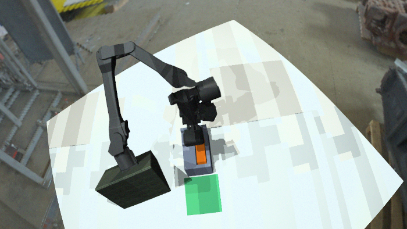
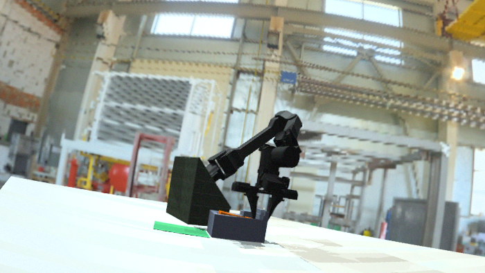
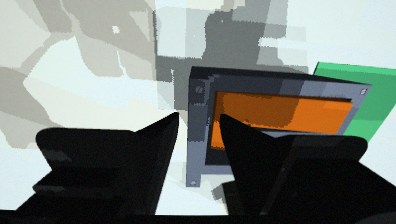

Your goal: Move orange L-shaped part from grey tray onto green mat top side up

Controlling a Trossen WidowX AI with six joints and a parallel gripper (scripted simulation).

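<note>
Right now the orange L-shaped part is 40 mm to the right of my gripper tip, 30 mm behind it and 10 mm below it. From my gripper tip the other things lie so: green mat 190 mm to the right, 120 mm behind, 70 mm below.
</note>
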